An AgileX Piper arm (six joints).
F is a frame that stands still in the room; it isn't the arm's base.
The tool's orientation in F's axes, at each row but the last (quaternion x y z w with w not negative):
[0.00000 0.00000 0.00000 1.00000]
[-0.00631 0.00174 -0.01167 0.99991]
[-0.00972 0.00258 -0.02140 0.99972]
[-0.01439 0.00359 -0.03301 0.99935]
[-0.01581 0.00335 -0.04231 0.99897]
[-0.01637 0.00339 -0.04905 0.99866]
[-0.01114 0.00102 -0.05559 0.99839]
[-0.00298 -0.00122 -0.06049 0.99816]
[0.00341 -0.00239 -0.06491 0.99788]
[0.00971 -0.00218 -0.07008 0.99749]
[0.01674 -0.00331 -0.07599 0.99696]
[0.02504 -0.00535 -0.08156 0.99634]
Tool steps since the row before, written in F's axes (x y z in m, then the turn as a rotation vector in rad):
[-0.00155 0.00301 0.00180 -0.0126 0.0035 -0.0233]
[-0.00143 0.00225 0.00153 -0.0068 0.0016 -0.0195]
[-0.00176 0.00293 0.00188 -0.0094 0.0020 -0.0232]
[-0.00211 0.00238 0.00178 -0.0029 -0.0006 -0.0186]
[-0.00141 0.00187 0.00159 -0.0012 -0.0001 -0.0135]
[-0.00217 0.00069 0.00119 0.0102 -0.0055 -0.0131]
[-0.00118 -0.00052 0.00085 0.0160 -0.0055 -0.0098]
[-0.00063 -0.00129 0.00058 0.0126 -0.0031 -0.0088]
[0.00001 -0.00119 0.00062 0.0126 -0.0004 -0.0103]
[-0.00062 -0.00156 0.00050 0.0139 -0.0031 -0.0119]
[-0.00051 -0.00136 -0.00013 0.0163 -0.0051 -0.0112]
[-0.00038 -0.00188 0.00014 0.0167 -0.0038 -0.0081]
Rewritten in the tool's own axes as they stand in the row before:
[-0.00155 0.00301 0.00180 -0.0126 0.0035 -0.0233]
[-0.00149 0.00220 0.00155 -0.0068 0.0017 -0.0195]
[-0.00189 0.00281 0.00193 -0.0094 0.0020 -0.0232]
[-0.00227 0.00218 0.00183 -0.0027 -0.0003 -0.0186]
[-0.00157 0.00169 0.00164 -0.0011 0.0002 -0.0135]
[-0.00223 0.00043 0.00119 0.0108 -0.0040 -0.0132]
[-0.00112 -0.00067 0.00083 0.0165 -0.0035 -0.0099]
[-0.00047 -0.00136 0.00057 0.0129 -0.0015 -0.0088]
[0.00017 -0.00117 0.00063 0.0125 0.0012 -0.0104]
[-0.00039 -0.00162 0.00053 0.0142 -0.0014 -0.0119]
[-0.00030 -0.00143 -0.00008 0.0168 -0.0029 -0.0112]
[-0.00007 -0.00191 0.00024 0.0170 -0.0014 -0.0081]

